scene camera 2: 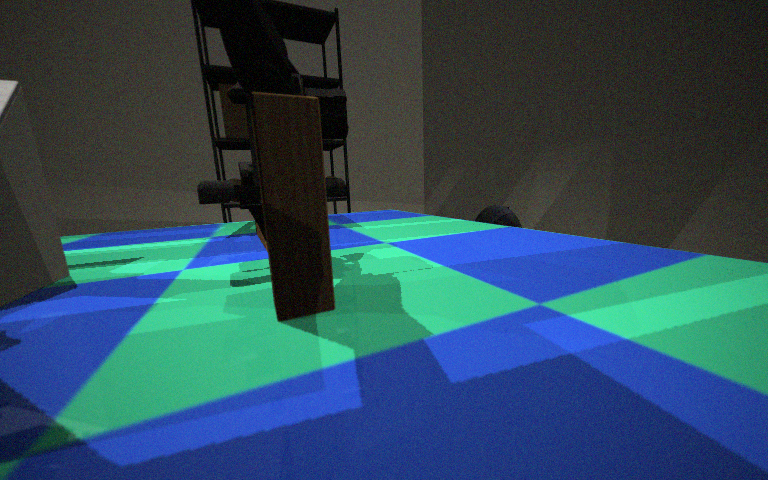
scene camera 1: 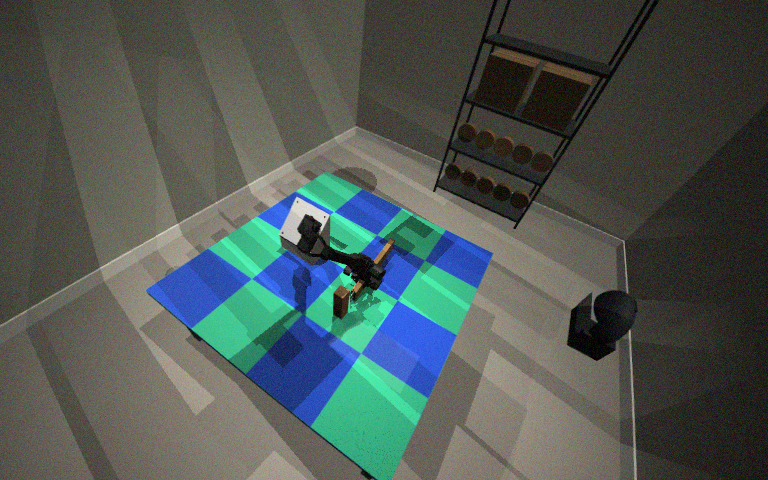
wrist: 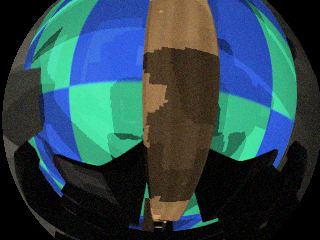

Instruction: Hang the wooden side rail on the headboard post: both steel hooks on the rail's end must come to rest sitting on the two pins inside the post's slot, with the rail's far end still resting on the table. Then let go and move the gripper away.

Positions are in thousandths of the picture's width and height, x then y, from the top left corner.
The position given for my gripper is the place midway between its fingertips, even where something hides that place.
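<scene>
My gripper is visible in scene camera 2 and in the wrist view: gripper (scene camera 2: 369, 522), gripper (wrist: 523, 594). A wooden side rail (wrist: 567, 290) is visible as well.
</scene>
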